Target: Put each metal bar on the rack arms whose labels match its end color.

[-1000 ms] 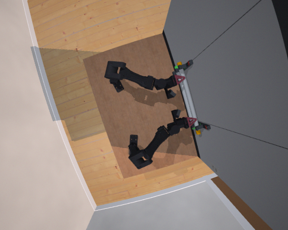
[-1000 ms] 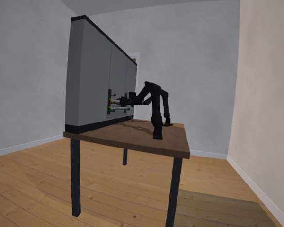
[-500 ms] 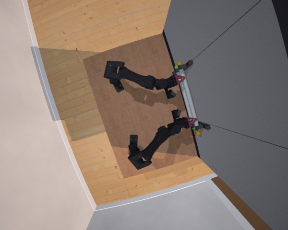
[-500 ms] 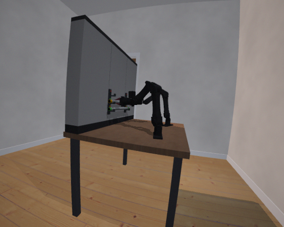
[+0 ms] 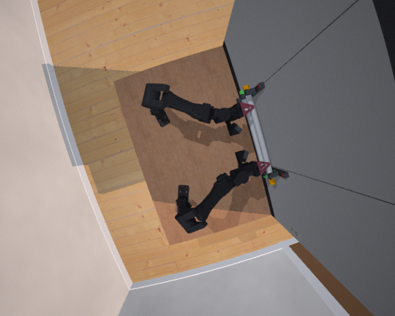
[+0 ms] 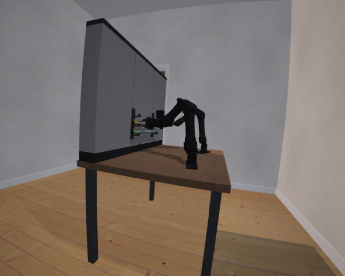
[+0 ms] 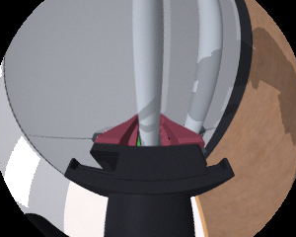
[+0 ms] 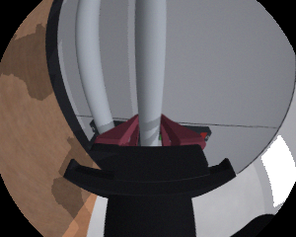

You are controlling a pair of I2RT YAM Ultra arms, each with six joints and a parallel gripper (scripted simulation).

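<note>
Now: the metal bar 150 mm to the right of my left hand and 10 mm ahead of it. The rest, counted from my left hand: green-ended bar 140 mm to the right, 80 mm below, 10 mm ahead; then grey wall panel 170 mm above, 120 mm to the right, 110 mm ahead.
The metal bar lies 15 cm to the left of my right hand. Also, from my right hand: green-ended bar (16 cm to the left, 8 cm below); grey wall panel (10 cm ahead, 17 cm to the left, 17 cm above).
</note>
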